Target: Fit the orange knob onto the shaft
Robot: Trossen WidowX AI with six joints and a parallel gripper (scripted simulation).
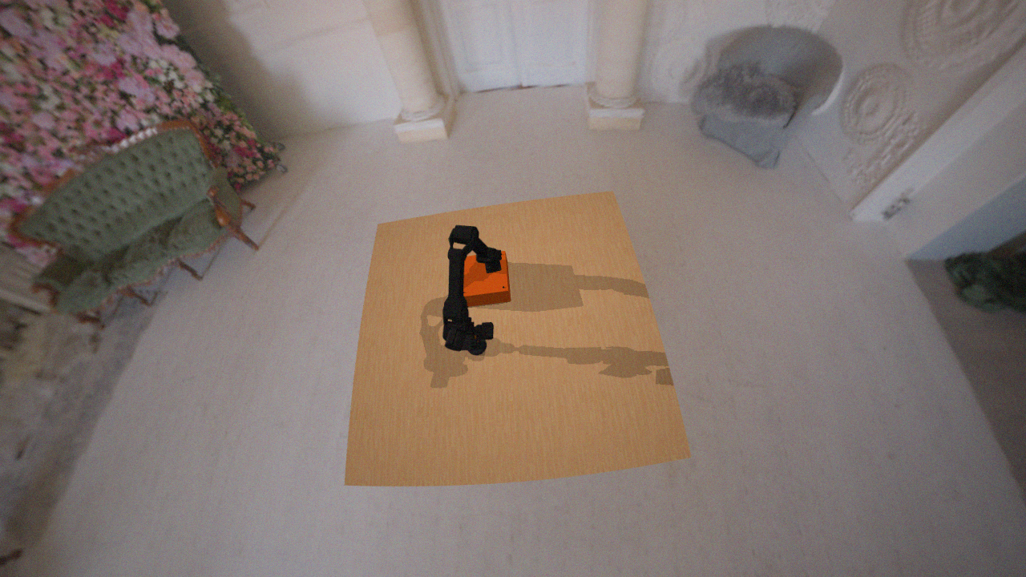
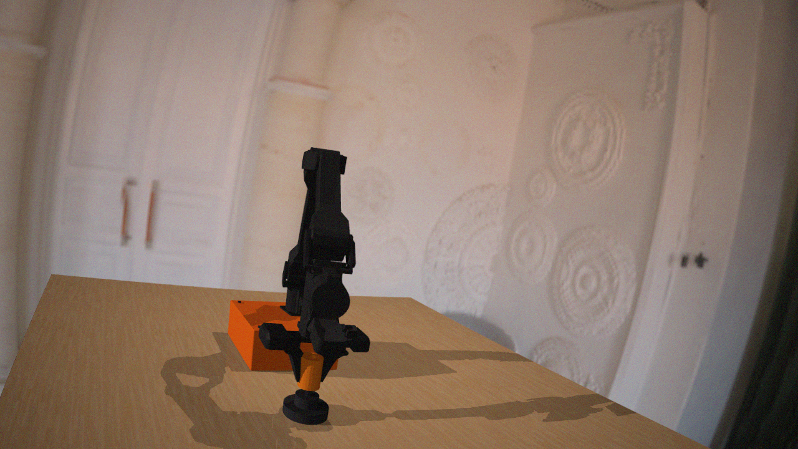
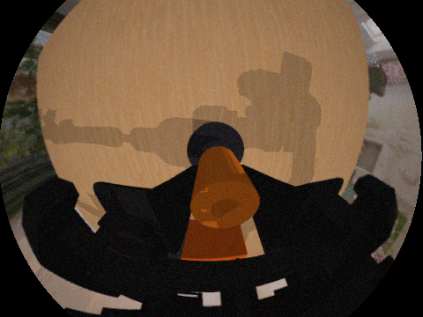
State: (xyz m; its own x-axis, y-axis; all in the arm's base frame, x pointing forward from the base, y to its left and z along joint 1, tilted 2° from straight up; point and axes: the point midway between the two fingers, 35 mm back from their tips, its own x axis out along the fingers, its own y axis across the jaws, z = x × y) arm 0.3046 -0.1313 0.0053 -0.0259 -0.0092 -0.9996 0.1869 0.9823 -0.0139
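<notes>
Right now the orange knob is 2 cm above my gripper tip. From my gripper tip the other things lie so: pedestal: 4 cm below.
</notes>
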